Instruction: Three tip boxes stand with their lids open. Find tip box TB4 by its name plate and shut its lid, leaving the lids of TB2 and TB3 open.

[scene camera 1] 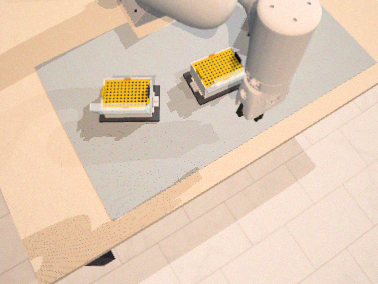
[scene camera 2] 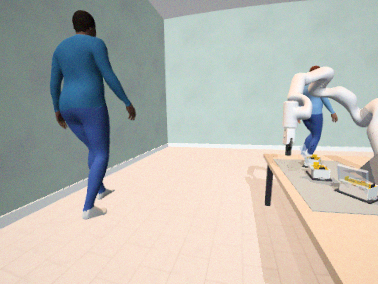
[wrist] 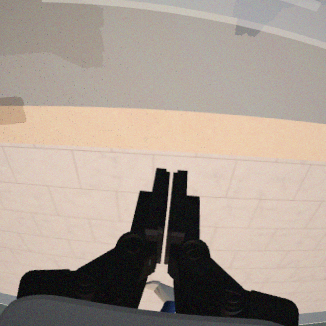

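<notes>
Two tip boxes with yellow racks, the left one (scene camera 1: 126,93) (scene camera 2: 313,159) and the middle one (scene camera 1: 217,67) (scene camera 2: 320,171), show in scene camera 1. The left box's clear lid stands open. The middle box's lid is partly hidden by the arm. A third box (scene camera 2: 356,189) has its clear lid upright; it is hidden in scene camera 1. The name plates cannot be read. My gripper (scene camera 1: 249,115) (scene camera 2: 288,152) (wrist: 169,188) is shut and empty, above the table's front side, right of the middle box. A see-through panel edge (wrist: 200,14) crosses the wrist view's top.
The boxes stand on a grey mat (scene camera 1: 165,165) on the wooden table (scene camera 1: 62,175). The arm (scene camera 1: 282,45) (scene camera 2: 295,107) covers the mat's right part in scene camera 1. One person (scene camera 2: 82,75) walks left of the table; another (scene camera 2: 313,125) is behind the arm.
</notes>
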